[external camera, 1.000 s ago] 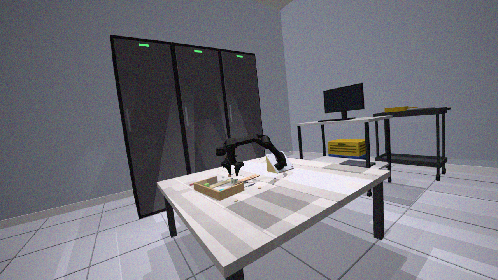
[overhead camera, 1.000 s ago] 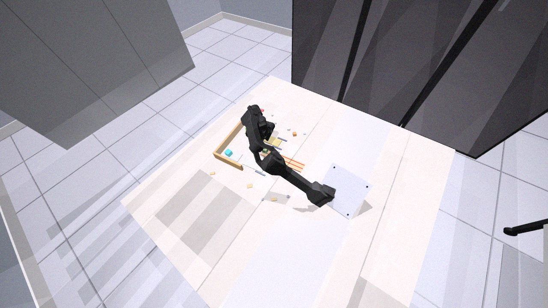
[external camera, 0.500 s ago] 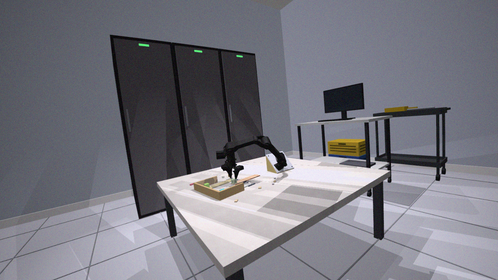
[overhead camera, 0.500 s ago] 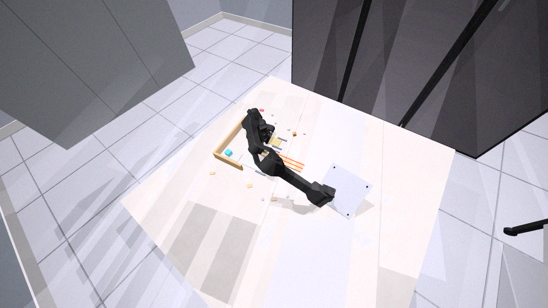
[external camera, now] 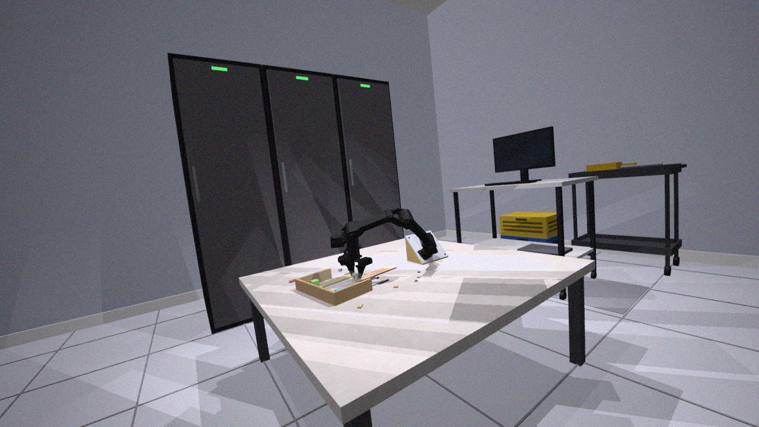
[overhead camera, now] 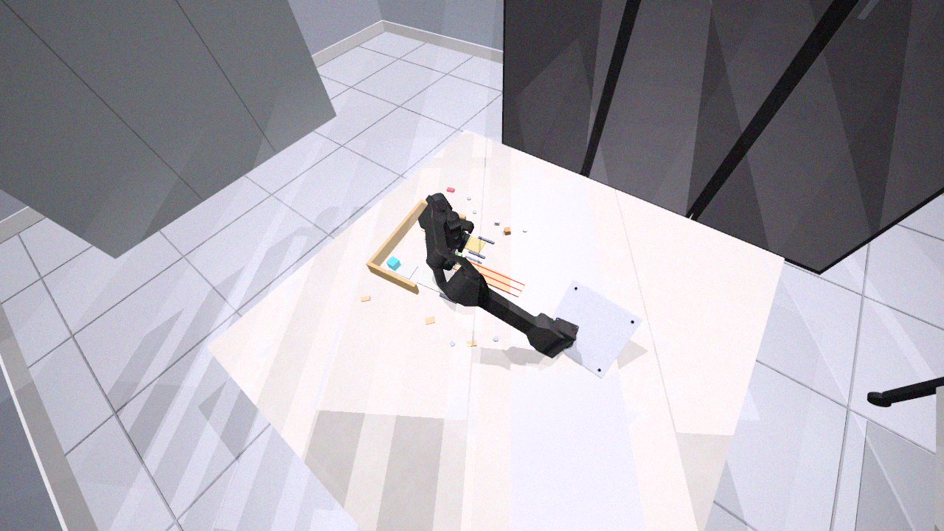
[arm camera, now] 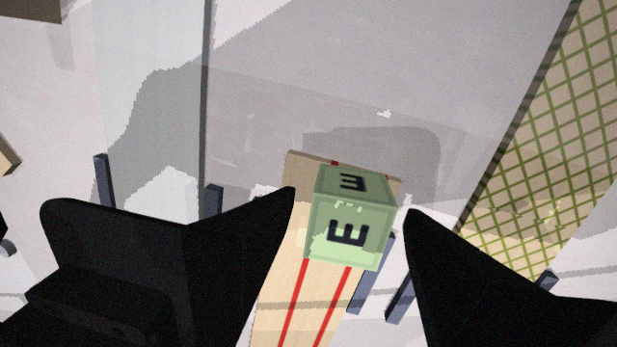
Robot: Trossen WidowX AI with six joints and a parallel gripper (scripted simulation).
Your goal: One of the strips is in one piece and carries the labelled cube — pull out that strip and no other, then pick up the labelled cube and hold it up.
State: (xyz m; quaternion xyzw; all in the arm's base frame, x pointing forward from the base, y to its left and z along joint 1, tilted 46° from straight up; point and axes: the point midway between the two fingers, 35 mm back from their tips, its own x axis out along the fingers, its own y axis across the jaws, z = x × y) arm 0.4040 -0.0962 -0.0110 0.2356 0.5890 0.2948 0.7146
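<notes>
Right now the green labelled cube is 10 mm above my gripper tip.
</notes>
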